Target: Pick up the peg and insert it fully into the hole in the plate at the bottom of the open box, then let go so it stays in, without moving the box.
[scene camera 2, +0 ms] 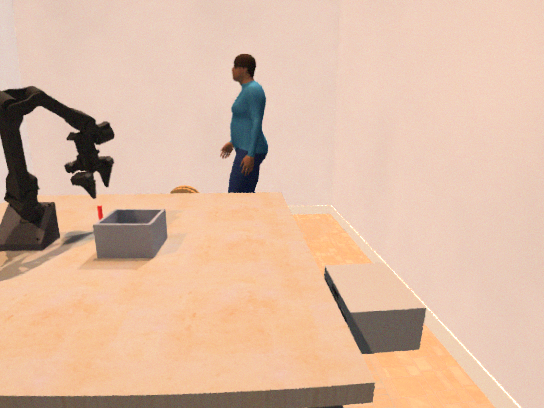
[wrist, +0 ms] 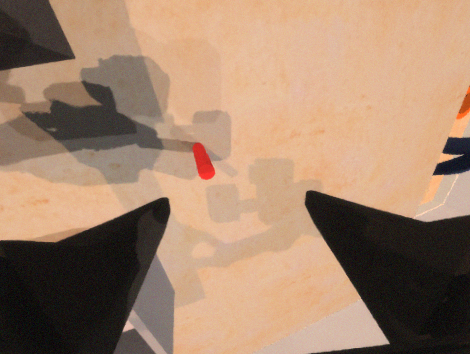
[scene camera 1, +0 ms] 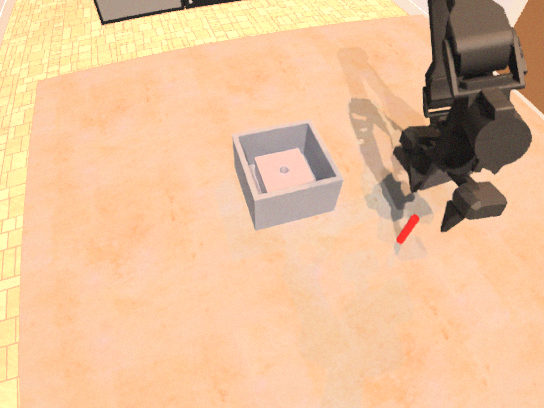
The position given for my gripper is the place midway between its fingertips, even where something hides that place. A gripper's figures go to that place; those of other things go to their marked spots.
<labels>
My gripper (scene camera 2: pixel 101 192): 1.32 m from the lens. A grey box (scene camera 2: pixel 123 233): 1.03 m from the lens.
</labels>
